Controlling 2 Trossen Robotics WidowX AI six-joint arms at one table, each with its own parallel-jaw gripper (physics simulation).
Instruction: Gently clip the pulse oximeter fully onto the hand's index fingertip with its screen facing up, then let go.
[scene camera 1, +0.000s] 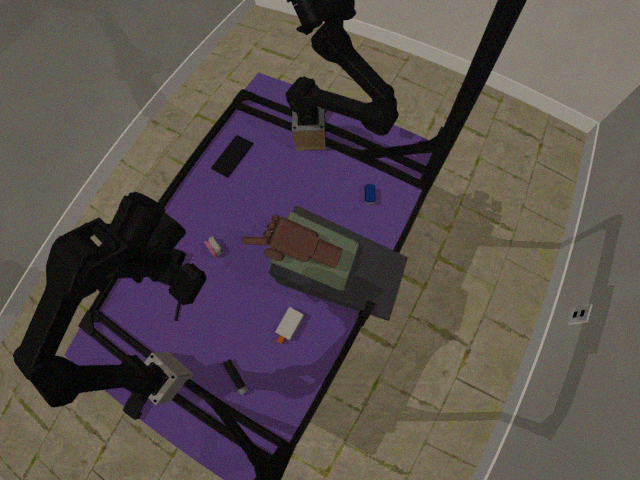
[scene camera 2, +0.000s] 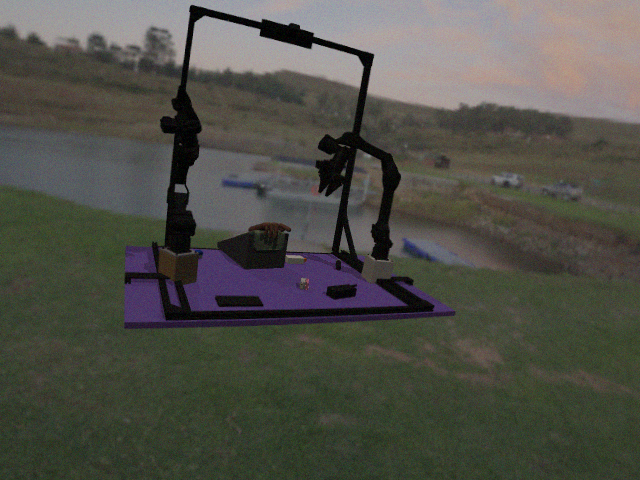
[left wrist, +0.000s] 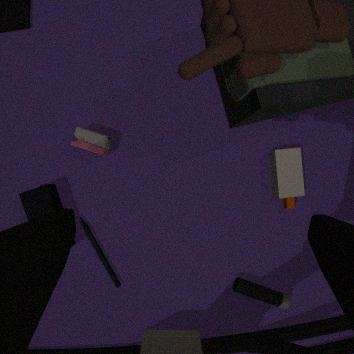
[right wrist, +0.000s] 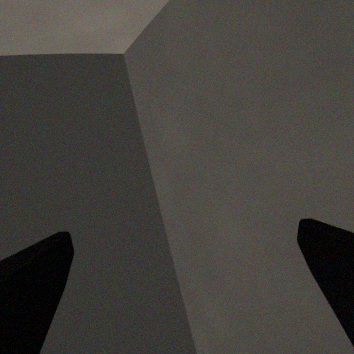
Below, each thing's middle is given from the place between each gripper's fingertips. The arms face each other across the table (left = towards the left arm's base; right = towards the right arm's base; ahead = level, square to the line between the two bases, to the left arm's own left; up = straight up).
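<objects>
From my right hand, the white box with orange end (left wrist: 286, 173) is 630 mm to the left, 300 mm behind and 630 mm below. The pulse oximeter (left wrist: 89, 140) is 520 mm to the left of my right hand, 20 mm ahead of it and 630 mm below it. As for the index finger (left wrist: 232, 45), my right gripper is 150 mm past it, 480 mm to the right of it and 450 mm above it.
From my left hand, the white box with orange end is 20 mm to the left, 190 mm behind and 340 mm below. The pulse oximeter is 130 mm ahead of my left hand, 80 mm to the right of it and 340 mm below it. As for the index finger, my left hand is 120 mm to the left of it, 50 mm past it and 160 mm above it.
</objects>
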